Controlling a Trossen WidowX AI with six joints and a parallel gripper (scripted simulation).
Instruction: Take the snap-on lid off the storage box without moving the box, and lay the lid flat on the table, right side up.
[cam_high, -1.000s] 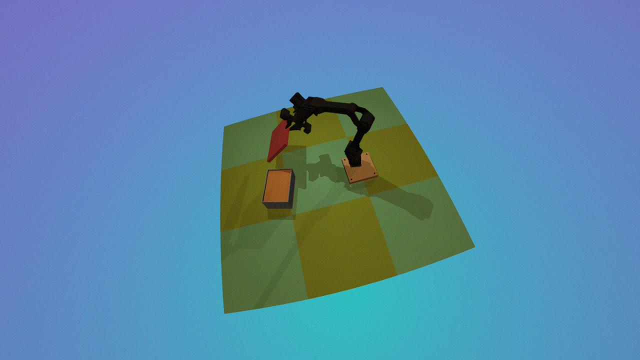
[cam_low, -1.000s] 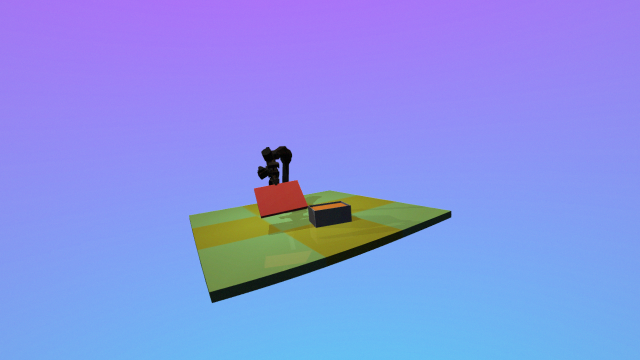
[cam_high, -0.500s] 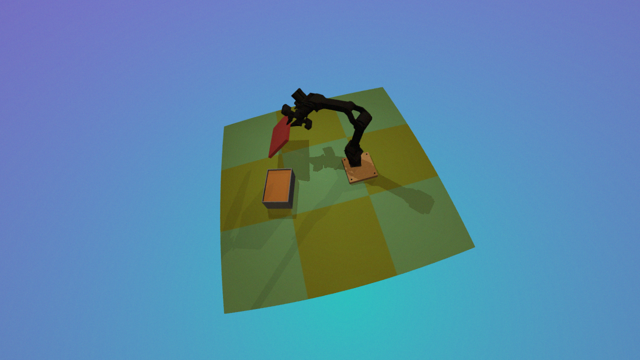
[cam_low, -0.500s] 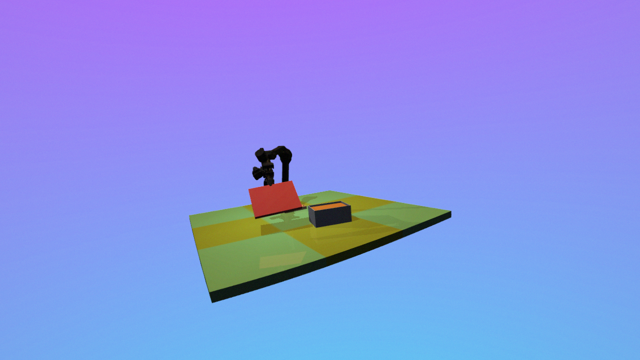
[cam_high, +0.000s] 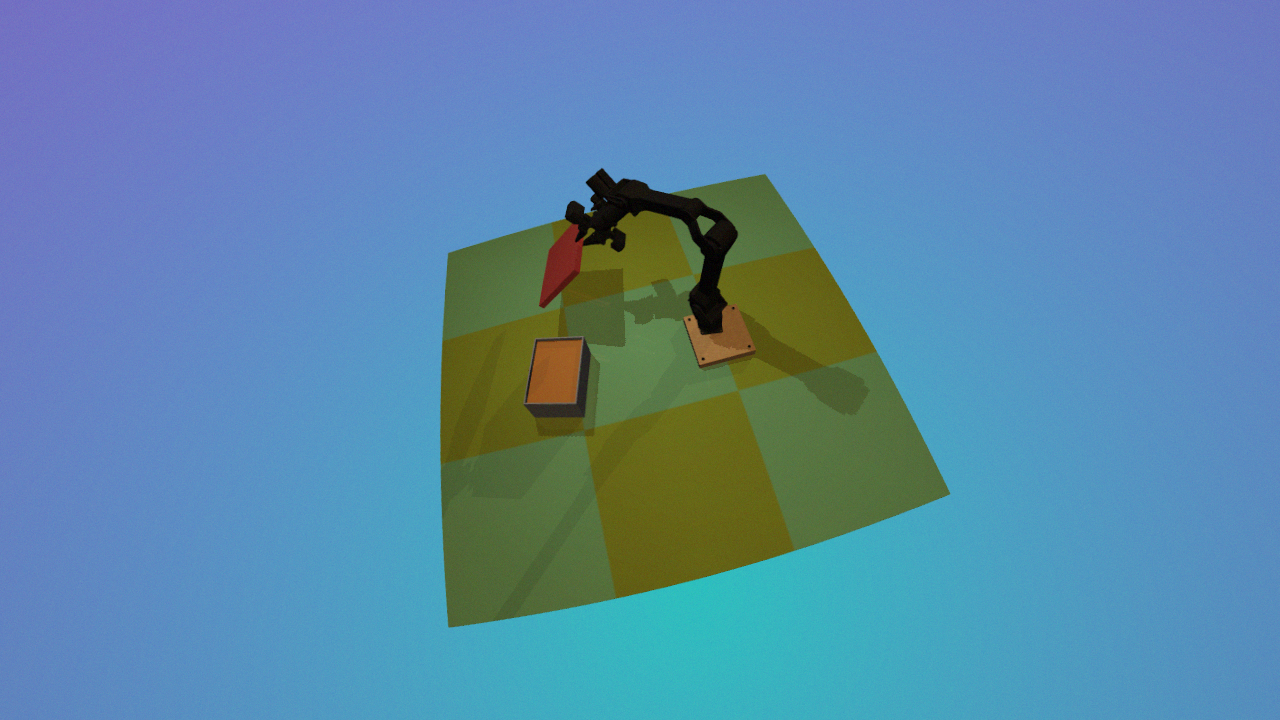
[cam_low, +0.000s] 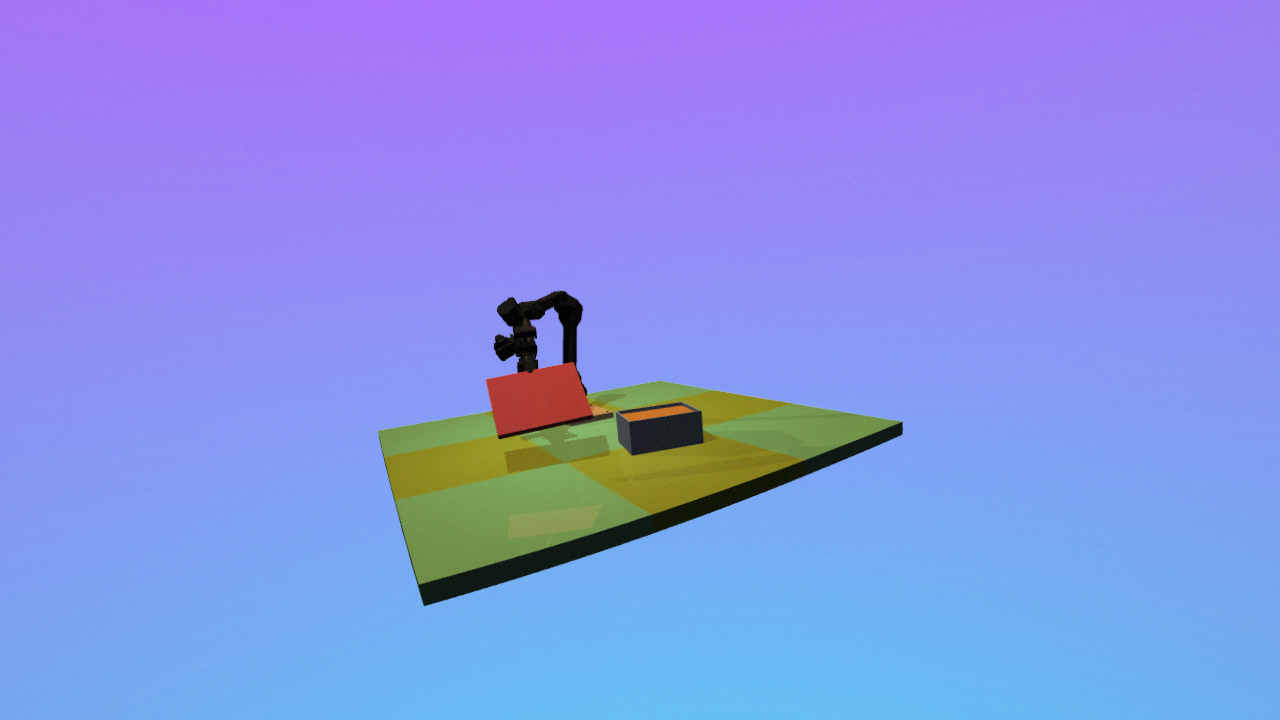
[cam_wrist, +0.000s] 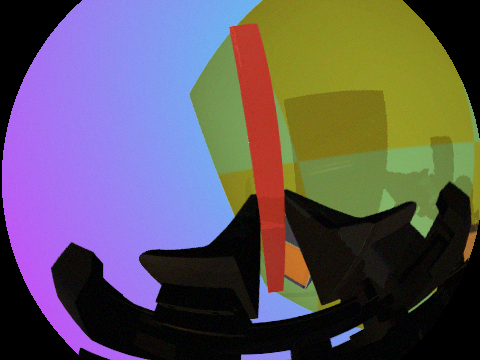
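Now: gripper tip 6 cm short of the red lid and 5 cm above it. Round my gripper tip: storage box (9 cm ahead, 33 cm to the left, 18 cm below).
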